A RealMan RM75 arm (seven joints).
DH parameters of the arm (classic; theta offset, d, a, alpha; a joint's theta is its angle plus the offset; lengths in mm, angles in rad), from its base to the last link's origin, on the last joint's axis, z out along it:
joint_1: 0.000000 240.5 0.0 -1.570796
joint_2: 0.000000 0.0 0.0 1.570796
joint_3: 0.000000 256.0 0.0 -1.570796
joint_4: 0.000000 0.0 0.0 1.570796
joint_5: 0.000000 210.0 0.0 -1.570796
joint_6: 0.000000 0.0 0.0 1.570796
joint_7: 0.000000 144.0 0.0 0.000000
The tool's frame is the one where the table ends.
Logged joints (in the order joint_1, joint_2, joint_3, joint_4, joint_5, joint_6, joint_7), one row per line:
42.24, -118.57, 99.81, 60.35, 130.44, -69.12, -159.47
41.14, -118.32, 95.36, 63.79, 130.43, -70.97, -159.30
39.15, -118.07, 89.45, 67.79, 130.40, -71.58, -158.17
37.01, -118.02, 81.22, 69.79, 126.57, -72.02, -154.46
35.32, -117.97, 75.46, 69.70, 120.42, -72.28, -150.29
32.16, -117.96, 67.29, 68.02, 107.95, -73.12, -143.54
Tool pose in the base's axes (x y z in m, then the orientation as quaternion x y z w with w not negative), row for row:
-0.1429, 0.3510, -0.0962, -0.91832, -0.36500, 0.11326, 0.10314
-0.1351, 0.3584, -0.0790, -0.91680, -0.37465, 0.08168, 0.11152
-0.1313, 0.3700, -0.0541, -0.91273, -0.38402, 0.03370, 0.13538
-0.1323, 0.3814, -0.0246, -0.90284, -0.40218, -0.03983, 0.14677
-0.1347, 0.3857, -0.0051, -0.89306, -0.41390, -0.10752, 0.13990
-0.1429, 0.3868, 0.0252, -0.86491, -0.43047, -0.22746, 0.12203
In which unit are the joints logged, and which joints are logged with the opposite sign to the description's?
The joints are logged in degrees. Opposite sign: joint_1, joint_6.
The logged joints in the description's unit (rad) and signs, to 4 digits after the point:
-0.7372, -2.0694, 1.7420, 1.0533, 2.2766, 1.2064, -2.7833
-0.7180, -2.0651, 1.6643, 1.1133, 2.2764, 1.2387, -2.7803
-0.6833, -2.0607, 1.5612, 1.1832, 2.2759, 1.2493, -2.7606
-0.6459, -2.0598, 1.4176, 1.2181, 2.2091, 1.2570, -2.6958
-0.6165, -2.0590, 1.3170, 1.2165, 2.1017, 1.2615, -2.6231
-0.5613, -2.0588, 1.1744, 1.1872, 1.8841, 1.2762, -2.5052

